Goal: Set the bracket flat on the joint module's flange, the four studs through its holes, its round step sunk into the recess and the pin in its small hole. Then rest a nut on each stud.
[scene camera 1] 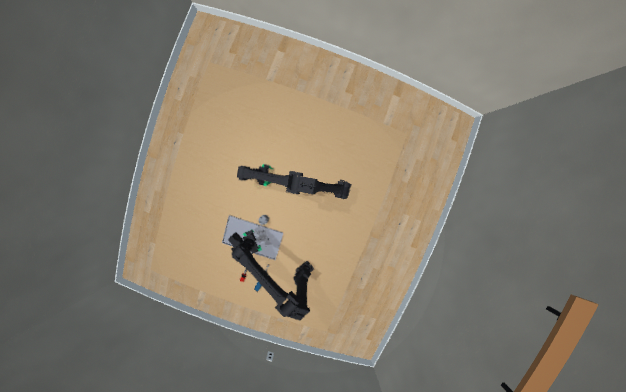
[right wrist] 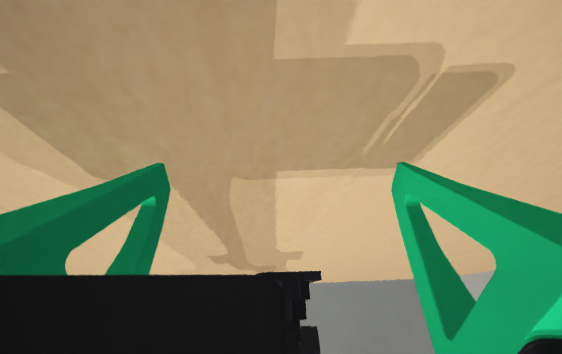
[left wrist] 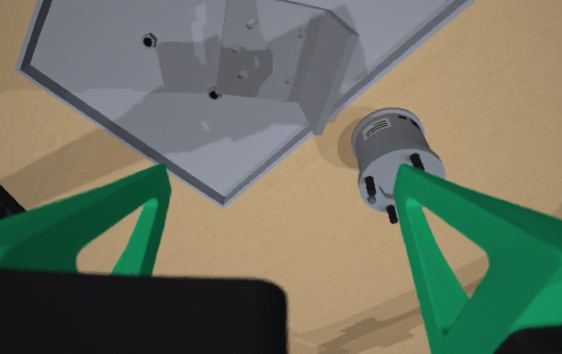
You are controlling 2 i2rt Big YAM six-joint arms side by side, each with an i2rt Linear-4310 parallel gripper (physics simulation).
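Places are measured from the left arm's base along level axes (x ahead, y left, z up), in millimetres.
Pixels of known places: left gripper, between the fingertips: (scene camera 1: 256, 238) (left wrist: 282, 177); right gripper, between the fingertips: (right wrist: 280, 175); left arm's base, origin of its link: (scene camera 1: 304, 269); right arm's base, origin of its link: (right wrist: 285, 274).
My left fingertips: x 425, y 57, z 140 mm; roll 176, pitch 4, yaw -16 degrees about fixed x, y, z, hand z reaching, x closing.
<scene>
For each thing: its top centre in the pictures, then the offset to it from my left fingertips. "*": a spot on its surface instead.
- grey tray, centre of its top: (scene camera 1: 251, 238) 13 mm ahead, 78 mm left, 124 mm down
- joint module, centre of its top: (left wrist: 406, 197) (scene camera 1: 262, 221) 61 mm ahead, 88 mm right, 66 mm down
- red-handled tool, centre of its top: (scene camera 1: 243, 276) 162 mm back, 330 mm left, 106 mm down
- blue-handled tool, a spot on its surface: (scene camera 1: 258, 287) * 301 mm back, 300 mm left, 101 mm down
The grey bracket (scene camera 1: 262, 236) (left wrist: 265, 60) lies on the grey tray (scene camera 1: 229, 227) (left wrist: 120, 136), its holed plate low and its other plate standing up slanted near the tray's edge. Two small nuts, one nut (left wrist: 149, 40) and another nut (left wrist: 214, 93), lie on the tray beside the bracket. The joint module (scene camera 1: 264, 219) (left wrist: 392, 137) stands on the table outside the tray; three black studs show on its flange. My left gripper (scene camera 1: 252, 241) (left wrist: 282, 177) is open and empty above the tray area. My right gripper (scene camera 1: 265, 175) (right wrist: 280, 175) is open and empty above the table, away from the parts.
A red-handled tool (scene camera 1: 243, 277) and a blue-handled tool (scene camera 1: 258, 287) lie below the tray in the scene view, beside the left arm. The right arm stretches across above the module in that view. A light raised border (scene camera 1: 150, 115) surrounds the wooden floor.
</scene>
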